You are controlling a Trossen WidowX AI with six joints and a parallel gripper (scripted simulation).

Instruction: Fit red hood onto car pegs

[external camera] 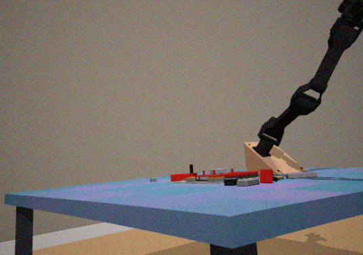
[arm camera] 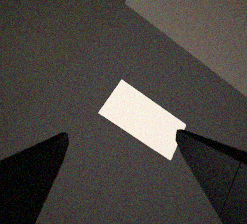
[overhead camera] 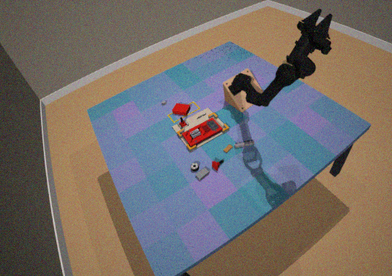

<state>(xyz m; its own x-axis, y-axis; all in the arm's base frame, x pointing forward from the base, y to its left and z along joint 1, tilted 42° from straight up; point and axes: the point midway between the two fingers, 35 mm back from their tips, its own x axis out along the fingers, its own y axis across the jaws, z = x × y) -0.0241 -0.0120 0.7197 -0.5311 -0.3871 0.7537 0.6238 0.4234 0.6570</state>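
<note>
Right now my gripper tip is 660 mm to the left of the red hood, 650 mm above it and 310 mm short of it. The rest, counted from my gripper tip: grey engine block 640 mm below, 420 mm to the right, 380 mm ahead; then wheel 660 mm below, 510 mm ahead, 270 mm to the right.
</note>
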